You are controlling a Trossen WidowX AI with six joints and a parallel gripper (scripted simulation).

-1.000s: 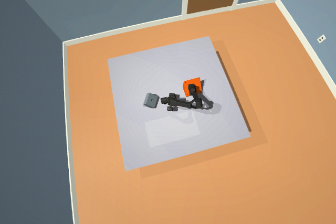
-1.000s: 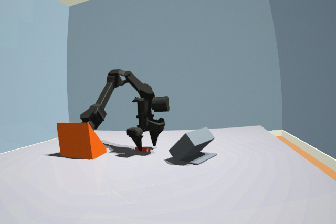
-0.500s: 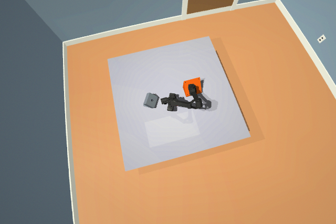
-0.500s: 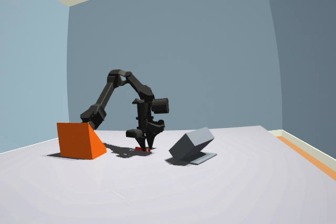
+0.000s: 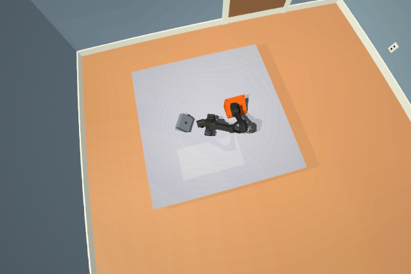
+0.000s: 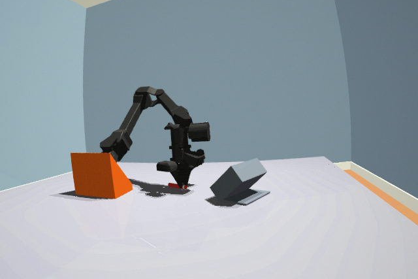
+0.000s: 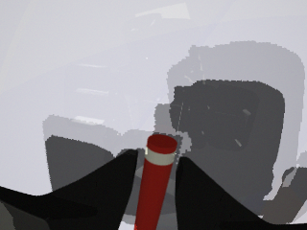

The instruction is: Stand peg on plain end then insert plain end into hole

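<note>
Now: the red peg 10 mm behind my gripper tip. Also, from my gripper tip: grey sloped panel 210 mm ahead, 70 mm to the right, 50 mm above.
</note>
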